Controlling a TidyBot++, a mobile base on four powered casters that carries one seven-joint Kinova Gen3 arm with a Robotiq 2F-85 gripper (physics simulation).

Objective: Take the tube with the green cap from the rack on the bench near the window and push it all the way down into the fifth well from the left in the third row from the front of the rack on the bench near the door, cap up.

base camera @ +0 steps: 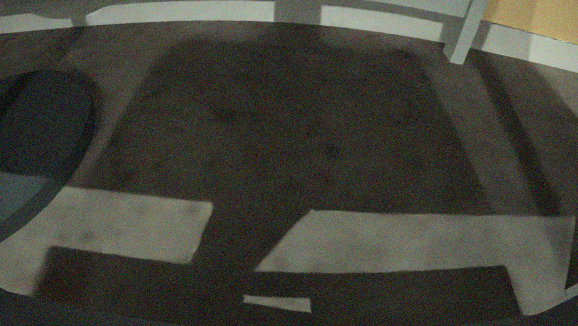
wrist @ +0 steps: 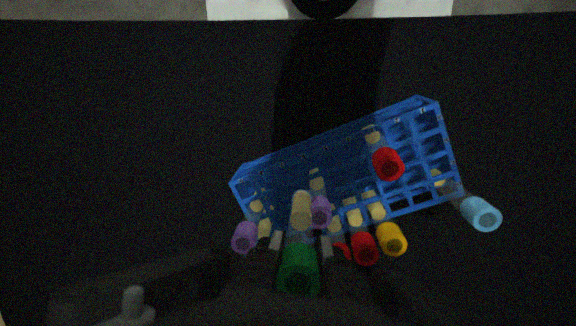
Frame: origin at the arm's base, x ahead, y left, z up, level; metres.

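Seen in the pictures: gripper, fingertip midpoint: [wrist: 299,250].
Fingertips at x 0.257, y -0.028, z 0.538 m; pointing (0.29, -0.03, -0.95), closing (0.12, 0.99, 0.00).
Offsets run from my fingertips to a thing's top centre. Level surfaces: height alone.
In the wrist view, my gripper [wrist: 299,250] is shut on the tube with the green cap {dy +0.000, dx -0.006, dz +0.042 m} [wrist: 298,270]. The cap is toward the camera, and the tube's pale end points toward the blue rack {dy +0.034, dx +0.013, dz -0.115 m} [wrist: 300,156]. The tube overlaps the rack's near left part in this view. Its height over the rack and the well under it cannot be told. The rack stands slanted on the dark bench top {dz -0.172 m} [wrist: 125,110]. Neither the rack nor the gripper shows in the base camera view.
Tubes with purple caps {dy -0.049, dx +0.034, dz -0.053 m} [wrist: 244,237] {dy +0.011, dx +0.011, dz -0.053 m} [wrist: 320,212], red caps {dy +0.061, dx -0.032, dz -0.053 m} [wrist: 388,164] {dy +0.047, dx +0.042, dz -0.053 m} [wrist: 365,248], a yellow cap {dy +0.067, dx +0.034, dz -0.053 m} [wrist: 392,239] and a light blue cap {dy +0.126, dx +0.010, dz -0.053 m} [wrist: 481,214] stand in or by the rack, some close to the fingers. A dark rounded shape [base camera: 45,120] is at the base view's left.
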